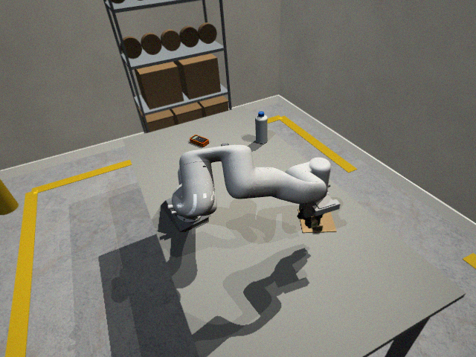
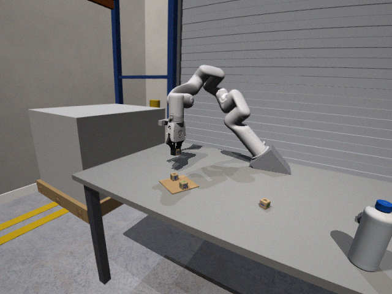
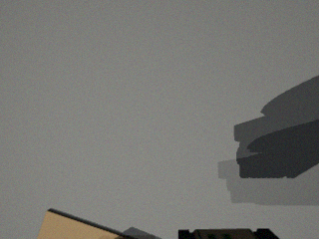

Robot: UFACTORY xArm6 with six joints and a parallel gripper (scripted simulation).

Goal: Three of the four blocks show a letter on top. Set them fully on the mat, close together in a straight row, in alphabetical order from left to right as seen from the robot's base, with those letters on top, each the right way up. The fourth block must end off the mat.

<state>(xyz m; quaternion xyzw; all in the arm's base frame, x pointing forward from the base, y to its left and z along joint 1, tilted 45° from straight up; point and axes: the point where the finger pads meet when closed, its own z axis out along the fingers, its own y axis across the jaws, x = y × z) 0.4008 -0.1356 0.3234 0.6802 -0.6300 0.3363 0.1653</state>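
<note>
Right now my hand is 9 cm short of the mat, 9 cm to the right of it and 12 cm above it. The rest, counted from my hand: orange meter 22 cm behind, 95 cm to the left, 11 cm below; then white bottle 14 cm ahead, 80 cm to the left, 3 cm below; then dark object 10 cm behind, 82 cm to the left, 11 cm below.
</note>
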